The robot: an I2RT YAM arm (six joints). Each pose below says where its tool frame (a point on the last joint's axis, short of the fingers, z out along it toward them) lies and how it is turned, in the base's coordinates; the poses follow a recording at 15 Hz.
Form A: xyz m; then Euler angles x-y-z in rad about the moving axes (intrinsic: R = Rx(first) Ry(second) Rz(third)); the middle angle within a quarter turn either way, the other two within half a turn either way.
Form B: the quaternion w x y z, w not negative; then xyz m. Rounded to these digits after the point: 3 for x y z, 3 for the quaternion.
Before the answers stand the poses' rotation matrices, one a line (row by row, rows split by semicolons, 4 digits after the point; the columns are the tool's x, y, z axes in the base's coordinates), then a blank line. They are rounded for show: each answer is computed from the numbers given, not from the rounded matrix.
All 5 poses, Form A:
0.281 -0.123 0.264 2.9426 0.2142 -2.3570
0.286 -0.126 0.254 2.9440 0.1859 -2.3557
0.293 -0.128 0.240 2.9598 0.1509 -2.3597
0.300 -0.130 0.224 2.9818 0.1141 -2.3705
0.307 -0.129 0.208 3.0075 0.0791 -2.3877
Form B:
-0.6915 0.6904 0.2126; 0.6629 0.7234 -0.1932; -0.2871 0.0073 -0.9579
-0.6946 0.6953 0.1848; 0.6680 0.7187 -0.1929; -0.2670 -0.0105 -0.9636
-0.7015 0.6966 0.1503; 0.6737 0.7170 -0.1787; -0.2323 -0.0241 -0.9723
-0.7125 0.6924 0.1139; 0.6750 0.7206 -0.1581; -0.1915 -0.0358 -0.9808
-0.7268 0.6823 0.0790; 0.6706 0.7297 -0.1333; -0.1486 -0.0439 -0.9879

0.136 0.368 0.918 -0.051 0.281 -0.123 0.264
0.123 0.371 0.919 -0.055 0.286 -0.126 0.254
0.104 0.372 0.921 -0.055 0.293 -0.128 0.240
0.083 0.370 0.924 -0.052 0.300 -0.130 0.224
0.061 0.365 0.928 -0.048 0.307 -0.129 0.208

